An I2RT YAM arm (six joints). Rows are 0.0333 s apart.
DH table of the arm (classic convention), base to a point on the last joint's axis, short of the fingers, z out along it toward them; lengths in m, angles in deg. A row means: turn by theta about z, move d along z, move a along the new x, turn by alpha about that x. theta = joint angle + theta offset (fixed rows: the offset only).
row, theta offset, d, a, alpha
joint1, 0, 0.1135, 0.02, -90
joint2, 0, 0, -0.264, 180
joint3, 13.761, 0, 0.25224, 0
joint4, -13.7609, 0, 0.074, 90
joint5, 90, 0, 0, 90
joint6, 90, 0.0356, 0, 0
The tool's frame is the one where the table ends.
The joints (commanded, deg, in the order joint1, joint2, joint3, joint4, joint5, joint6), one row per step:
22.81, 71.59, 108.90, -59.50, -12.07, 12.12
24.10, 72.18, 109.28, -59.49, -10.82, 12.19
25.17, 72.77, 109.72, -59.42, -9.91, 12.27
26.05, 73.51, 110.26, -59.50, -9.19, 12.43
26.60, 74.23, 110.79, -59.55, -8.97, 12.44
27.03, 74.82, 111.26, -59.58, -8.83, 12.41
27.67, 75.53, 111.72, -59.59, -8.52, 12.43
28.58, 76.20, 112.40, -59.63, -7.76, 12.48
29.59, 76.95, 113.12, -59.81, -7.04, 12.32
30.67, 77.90, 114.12, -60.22, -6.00, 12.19
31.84, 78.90, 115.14, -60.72, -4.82, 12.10
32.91, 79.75, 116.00, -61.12, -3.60, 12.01
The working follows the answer.
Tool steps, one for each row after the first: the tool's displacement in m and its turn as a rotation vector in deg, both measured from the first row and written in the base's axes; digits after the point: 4 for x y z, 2 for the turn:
0.0014, 0.0046, -0.0001, -0.46, 0.03, 0.11
0.0028, 0.0088, 0.0001, -0.75, 0.00, 0.31
0.0050, 0.0128, 0.0000, -1.00, 0.22, 0.46
0.0074, 0.0161, -0.0001, -1.18, 0.40, 0.81
0.0093, 0.0187, 0.0001, -1.32, 0.49, 1.12
0.0117, 0.0224, -0.0003, -1.53, 0.68, 1.47
0.0128, 0.0265, 0.0004, -1.77, 0.59, 1.66
0.0140, 0.0311, 0.0008, -2.25, 0.55, 2.07
0.0155, 0.0361, 0.0012, -2.89, 0.58, 2.25
0.0169, 0.0416, 0.0013, -3.61, 0.70, 2.38
0.0180, 0.0465, 0.0014, -4.32, 0.72, 2.37

Tool pose at each row, in the base's axes (x y z in m, rotation vector in deg; rounded; the steps above come from the unrounded poses):
0.1777, 0.0828, 0.5191, -18.72, 112.97, 34.56
0.1791, 0.0874, 0.5190, -19.11, 113.16, 34.19
0.1805, 0.0916, 0.5192, -19.49, 113.22, 34.03
0.1827, 0.0956, 0.5191, -19.75, 113.51, 33.94
0.1851, 0.0989, 0.5191, -20.16, 113.72, 34.04
0.1870, 0.1015, 0.5192, -20.54, 113.84, 34.13
0.1893, 0.1052, 0.5188, -20.98, 114.07, 34.19
0.1905, 0.1093, 0.5195, -21.34, 114.06, 34.05
0.1917, 0.1139, 0.5199, -22.06, 114.15, 33.84
0.1932, 0.1189, 0.5203, -22.63, 114.40, 33.34
0.1946, 0.1244, 0.5204, -23.18, 114.75, 32.74
0.1956, 0.1293, 0.5205, -23.61, 115.01, 32.05

